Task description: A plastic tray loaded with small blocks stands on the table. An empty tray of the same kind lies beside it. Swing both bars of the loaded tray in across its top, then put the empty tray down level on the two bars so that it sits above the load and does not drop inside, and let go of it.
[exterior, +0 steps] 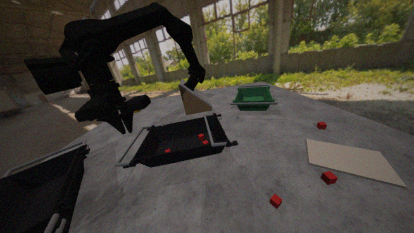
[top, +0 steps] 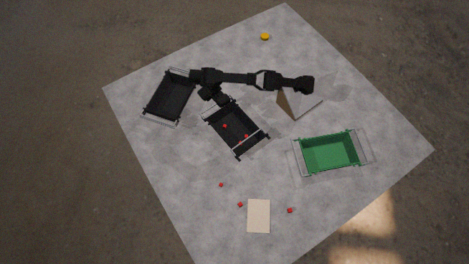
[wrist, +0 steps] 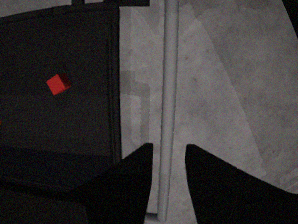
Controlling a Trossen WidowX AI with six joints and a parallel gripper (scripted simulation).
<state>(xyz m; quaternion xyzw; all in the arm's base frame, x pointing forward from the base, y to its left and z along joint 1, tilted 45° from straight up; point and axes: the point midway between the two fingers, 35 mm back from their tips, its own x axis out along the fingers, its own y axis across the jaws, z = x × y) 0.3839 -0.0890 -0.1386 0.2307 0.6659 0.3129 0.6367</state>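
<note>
Now: gripper tip 32 cm past the green tray, 51 cm to the right of it and 5 cm above it. The rest, counted from my gripper tip: yellow disc (52 cm behind, 29 cm to the right, 9 cm below); beige card (12 cm ahead, 57 cm to the left, 9 cm below).
</note>
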